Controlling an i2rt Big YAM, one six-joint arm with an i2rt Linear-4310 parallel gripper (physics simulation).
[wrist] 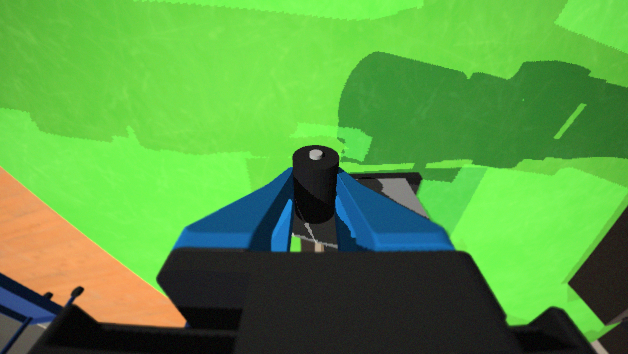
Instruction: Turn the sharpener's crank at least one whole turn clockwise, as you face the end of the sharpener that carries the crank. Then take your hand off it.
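Frame: origin at the arm's base, x right, y ahead, z up, level; centimetres.
Where they show: gripper, fingertip midpoint: (314, 176).
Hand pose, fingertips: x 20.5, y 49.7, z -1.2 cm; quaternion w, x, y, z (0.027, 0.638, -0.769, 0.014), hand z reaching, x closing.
Observation:
After its pixels a point has its place.
The sharpener's crank handle (315, 185) @[x 21.6, y 49.6, z 1.0 cm], a black upright cylinder with a small light pin on top, stands at the middle of the wrist view. My gripper (314, 176) @[x 20.5, y 49.7, z -1.2 cm] is shut on it, one blue finger on each side, gripping near its upper part. The sharpener (402, 192) @[x 15.4, y 43.6, z -4.0 cm] shows in part behind the right finger, as a grey top face with a dark edge. A small part of it also shows between the fingers below the handle. The rest of the sharpener and the crank's arm are hidden by the fingers and the gripper body.
A bright green table surface (175, 100) @[x 24.8, y 58.1, z -6.6 cm] lies around, with dark arm shadows on it. An orange wood floor (60, 250) is past its edge at the left. A blue-framed object (30, 300) is at the lower left. A dark brown box (607, 265) @[x -5.6, y 13.8, z -4.4 cm] is at the right edge.

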